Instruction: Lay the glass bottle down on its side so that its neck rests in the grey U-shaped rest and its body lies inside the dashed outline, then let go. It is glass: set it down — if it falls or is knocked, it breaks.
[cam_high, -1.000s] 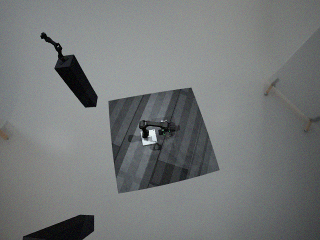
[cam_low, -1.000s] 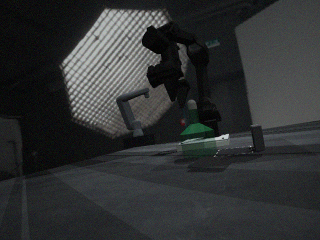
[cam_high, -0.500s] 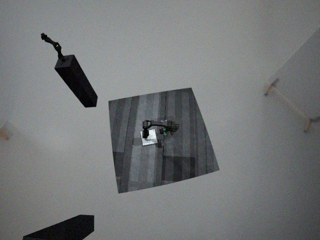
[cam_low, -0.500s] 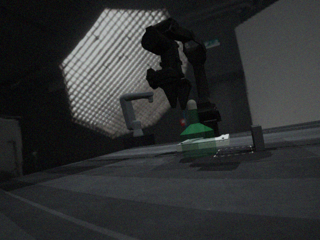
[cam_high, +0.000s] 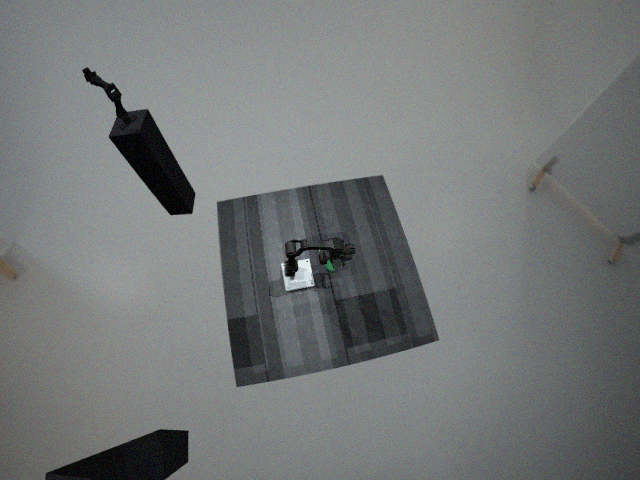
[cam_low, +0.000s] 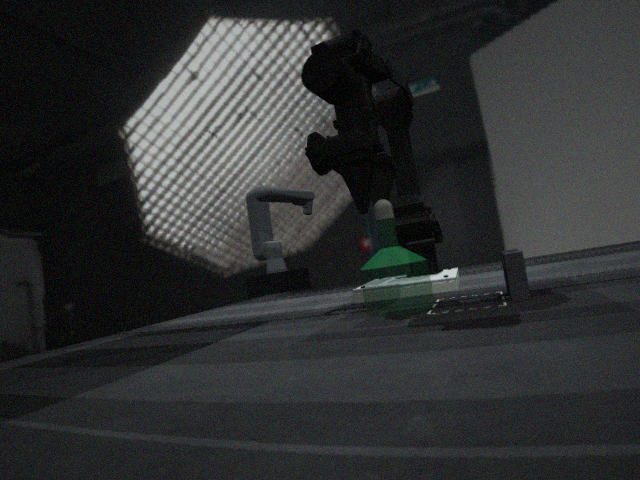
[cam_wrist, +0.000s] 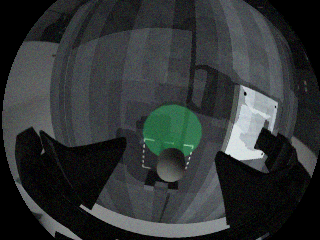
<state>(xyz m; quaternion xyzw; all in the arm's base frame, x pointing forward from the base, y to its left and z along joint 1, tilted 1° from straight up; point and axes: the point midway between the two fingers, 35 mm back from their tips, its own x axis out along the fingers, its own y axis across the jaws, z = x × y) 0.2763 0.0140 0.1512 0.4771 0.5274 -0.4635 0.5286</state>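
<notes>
Right now the green glass bottle is 50 mm below my gripper tip and 20 mm to the left of it.
</notes>
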